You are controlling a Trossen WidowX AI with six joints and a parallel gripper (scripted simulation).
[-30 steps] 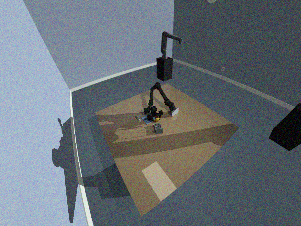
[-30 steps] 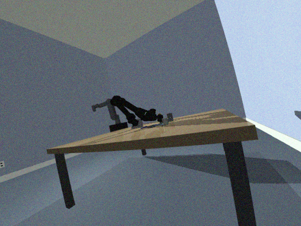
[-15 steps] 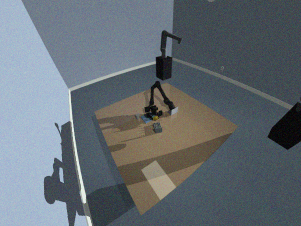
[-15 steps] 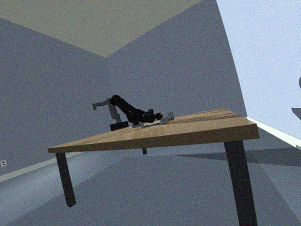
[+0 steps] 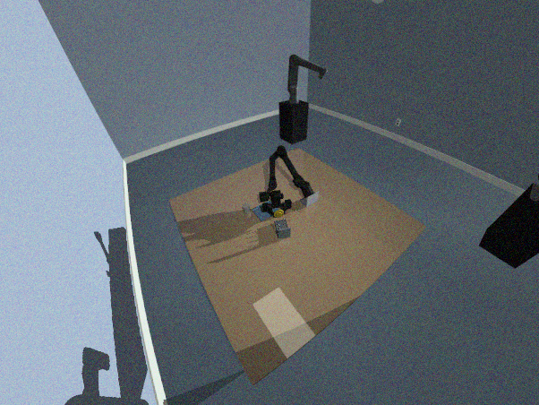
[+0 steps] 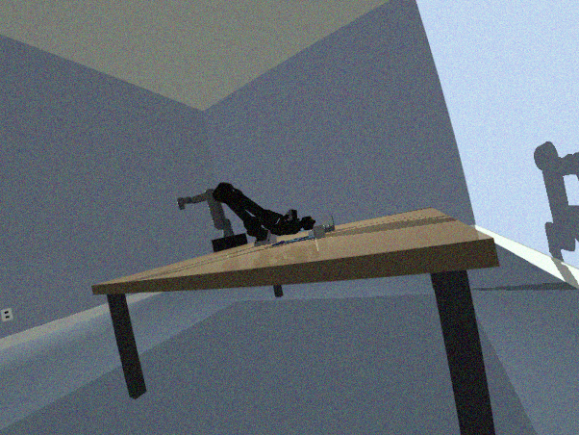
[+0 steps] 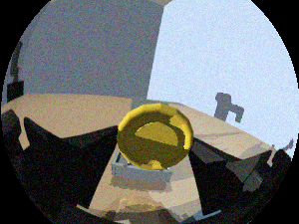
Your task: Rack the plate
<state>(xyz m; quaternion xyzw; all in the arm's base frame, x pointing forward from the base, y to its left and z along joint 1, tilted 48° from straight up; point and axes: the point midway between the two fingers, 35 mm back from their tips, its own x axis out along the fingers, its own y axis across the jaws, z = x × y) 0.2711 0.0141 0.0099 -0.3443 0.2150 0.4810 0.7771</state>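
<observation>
My gripper tip is now 20 mm short of the grey dish rack, 60 mm to the right of it and 40 mm above it. Also, from my gripper tip: blue mat (10 mm ahead, 140 mm to the right, 60 mm below); blue stick (110 mm behind, 170 mm to the right, 60 mm below); yellow plate (10 mm to the right).
</observation>
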